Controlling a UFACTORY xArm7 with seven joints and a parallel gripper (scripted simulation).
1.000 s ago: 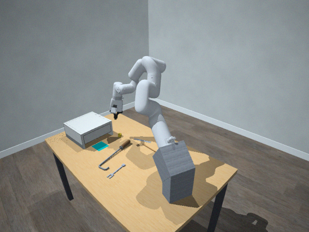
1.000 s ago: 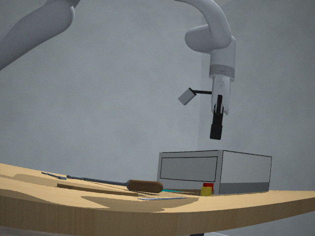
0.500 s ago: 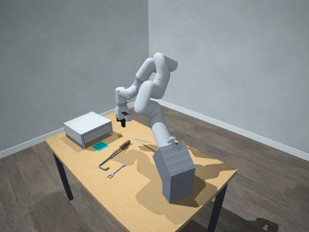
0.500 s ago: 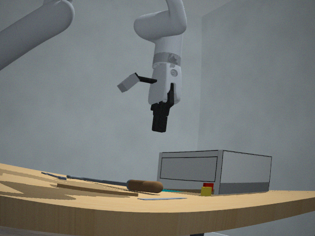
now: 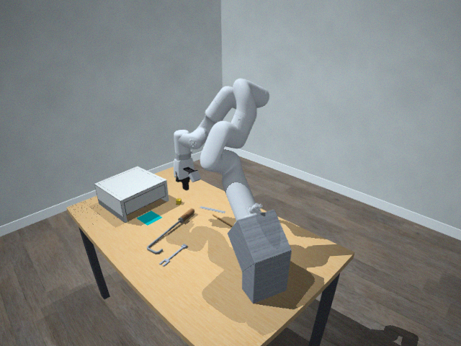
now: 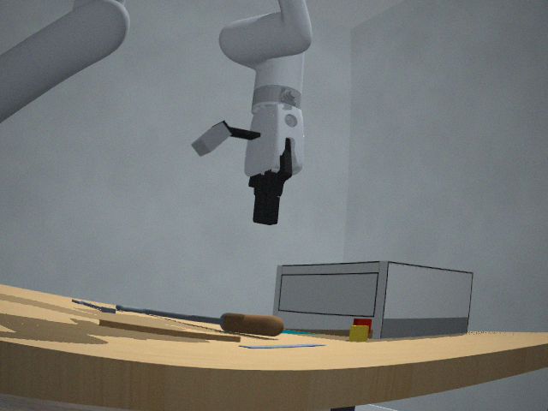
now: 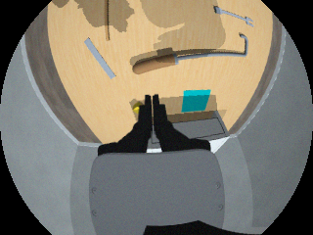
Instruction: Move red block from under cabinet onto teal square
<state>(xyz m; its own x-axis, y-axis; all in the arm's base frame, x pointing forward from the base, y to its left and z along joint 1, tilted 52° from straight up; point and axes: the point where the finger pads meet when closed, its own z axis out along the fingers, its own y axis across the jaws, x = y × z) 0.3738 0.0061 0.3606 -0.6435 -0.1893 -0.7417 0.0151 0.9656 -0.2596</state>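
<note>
The flat grey strip lies 40 mm behind my hand, 140 mm to the right of it and 190 mm below it. Round my hand: thin stick (170 mm behind, 100 mm to the right, 180 mm below); yellow block (150 mm ahead, 50 mm to the right, 170 mm below); long hook tool (70 mm behind, 130 mm to the left, 170 mm below).
</note>
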